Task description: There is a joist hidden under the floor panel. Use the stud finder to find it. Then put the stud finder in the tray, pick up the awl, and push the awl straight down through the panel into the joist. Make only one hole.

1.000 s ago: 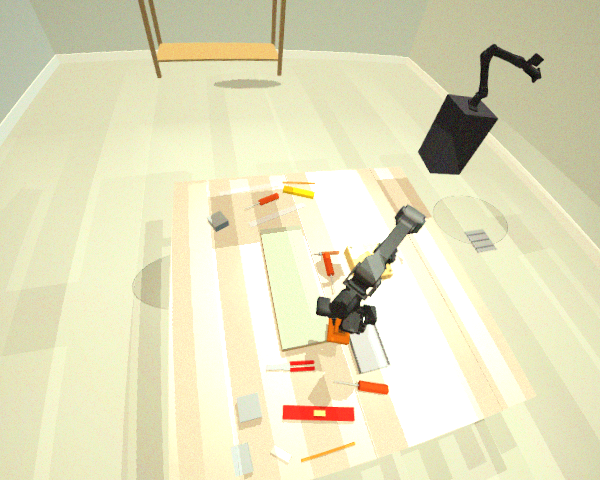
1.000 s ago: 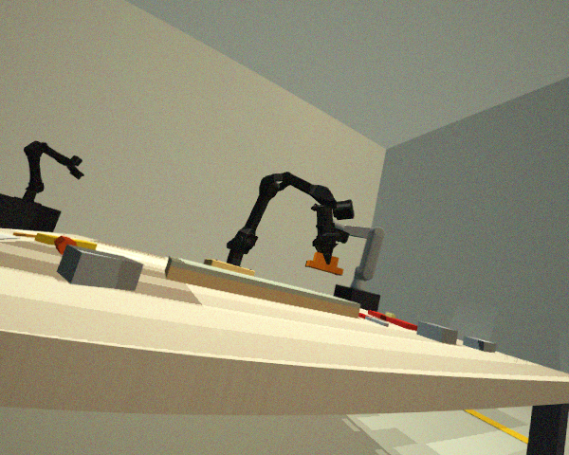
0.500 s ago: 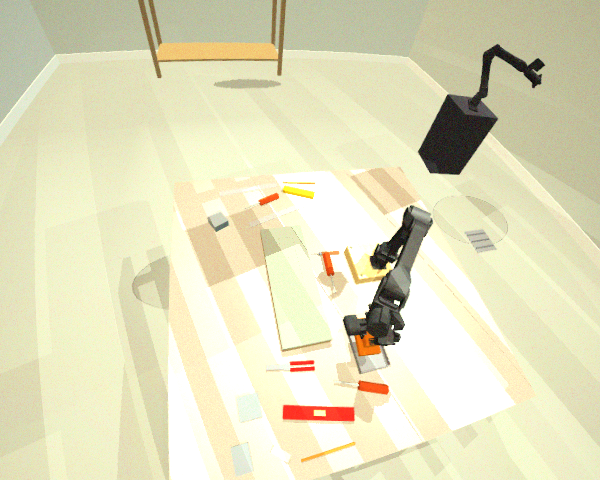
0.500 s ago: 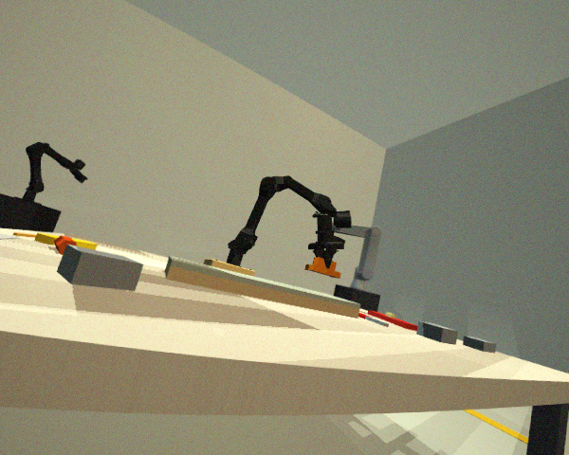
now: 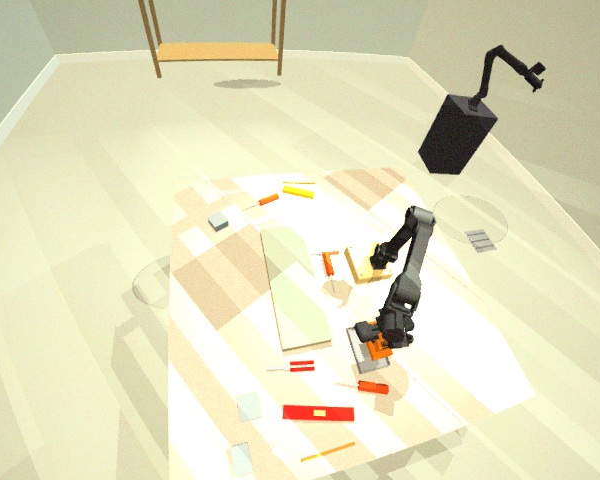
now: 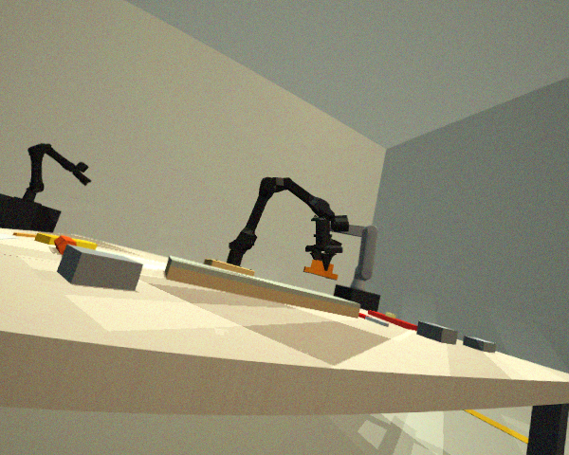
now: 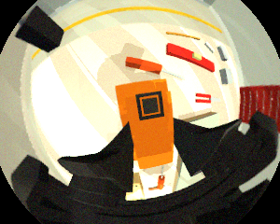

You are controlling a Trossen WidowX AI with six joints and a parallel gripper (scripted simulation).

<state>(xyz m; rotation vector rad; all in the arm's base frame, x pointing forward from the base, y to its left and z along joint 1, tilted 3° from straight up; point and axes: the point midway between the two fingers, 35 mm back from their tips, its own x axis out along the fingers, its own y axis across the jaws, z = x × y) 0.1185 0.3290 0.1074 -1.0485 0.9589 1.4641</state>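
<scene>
My gripper tip is now 1 cm to the left of the grey tray and 11 cm above it. The rest, counted from my gripper tip: yellow bar 18 cm ahead, 80 cm to the right, 11 cm below; orange stud finder 1 cm to the left, 2 cm above; red level 21 cm ahead, 19 cm to the left, 11 cm below.
</scene>
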